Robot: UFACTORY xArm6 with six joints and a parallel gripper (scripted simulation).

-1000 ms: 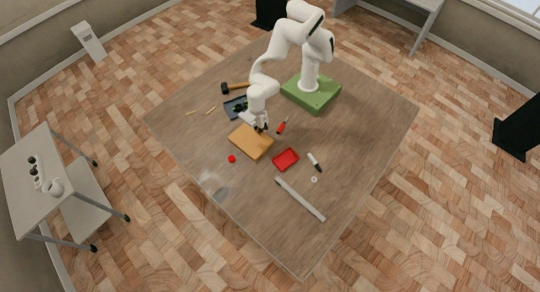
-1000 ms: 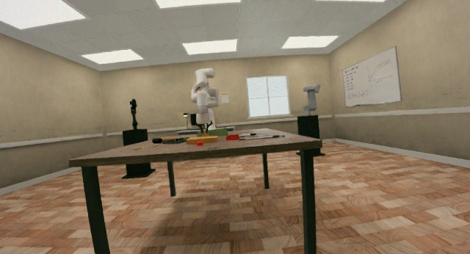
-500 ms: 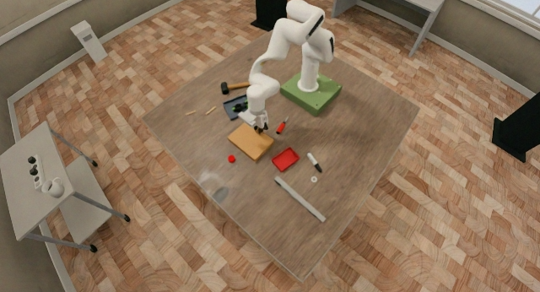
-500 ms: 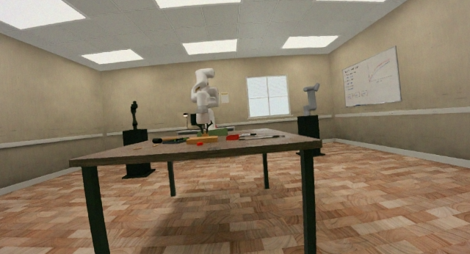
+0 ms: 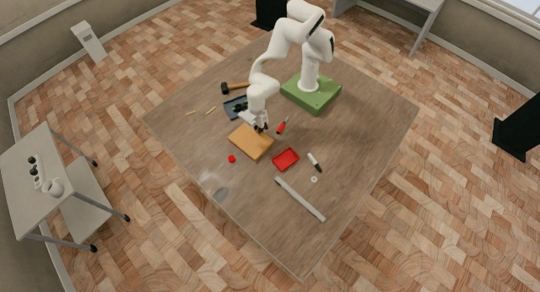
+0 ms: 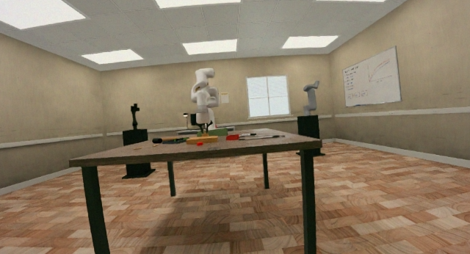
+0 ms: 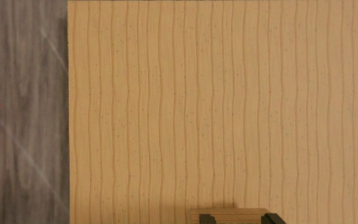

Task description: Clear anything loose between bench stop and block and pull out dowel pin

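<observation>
My gripper is now 2 cm above the dowel pin. Round my hand: tan bench board 5 cm below, 5 cm ahead, 1 cm to the right; then red cap 20 cm ahead, 7 cm below, 2 cm to the right; then small wooden block 4 cm below.
</observation>
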